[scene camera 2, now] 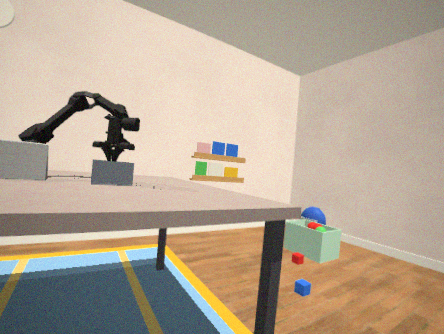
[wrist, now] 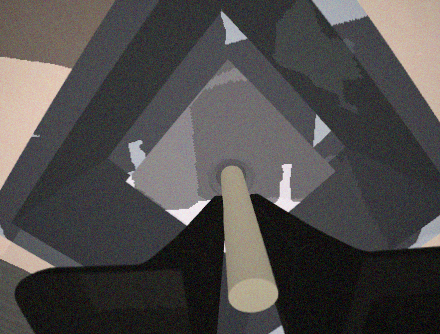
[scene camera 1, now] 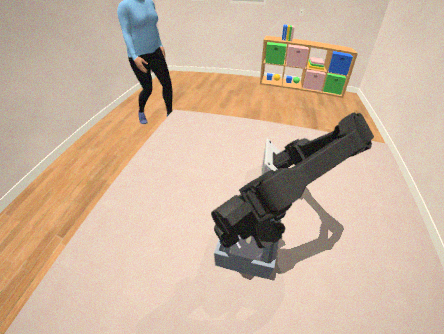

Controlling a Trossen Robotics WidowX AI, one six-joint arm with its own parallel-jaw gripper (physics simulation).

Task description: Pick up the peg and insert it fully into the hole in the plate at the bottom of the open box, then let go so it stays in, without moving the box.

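Pixels of known places: gripper, between the fingertips: (wrist: 236, 203) (scene camera 1: 248, 236); arm's base, origin of its link: (scene camera 2: 28, 153) (scene camera 1: 277, 162).
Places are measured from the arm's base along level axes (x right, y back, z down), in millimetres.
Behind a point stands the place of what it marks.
My gripper (scene camera 2: 114, 158) @(x 84, y -303, z 18 mm) (wrist: 236, 203) @(x 84, y -303, z 18 mm) is shut on the beige round peg (wrist: 246, 245) @(x 79, y -310, z -23 mm), which points down toward the plate. The open grey box (scene camera 1: 244, 262) @(x 87, y -387, z 10 mm) (scene camera 2: 112, 173) @(x 160, y -294, z 51 mm) (wrist: 70, 215) @(x 17, y -244, z 22 mm) stands on the table, and my fingertips reach down into its top. The grey plate (wrist: 260, 120) @(x 74, y -343, z 41 mm) lies at the bottom of the box. In the wrist view the peg's far end covers most of the round hole (wrist: 219, 172); whether it has entered the hole cannot be told. In scene camera 1 the arm hides much of the box's inside, and in scene camera 2 the box wall hides the peg.
The box walls stand close around my fingers on all sides. A light grey block (scene camera 2: 25, 161) @(x 53, y 5, z 29 mm) stands under the arm's base on the table (scene camera 1: 150, 200) @(x 458, y -178, z 99 mm) (scene camera 2: 200, 202) @(x 588, y -461, z 99 mm). A person (scene camera 1: 142, 35) and a shelf unit (scene camera 1: 311, 44) are beyond the table.
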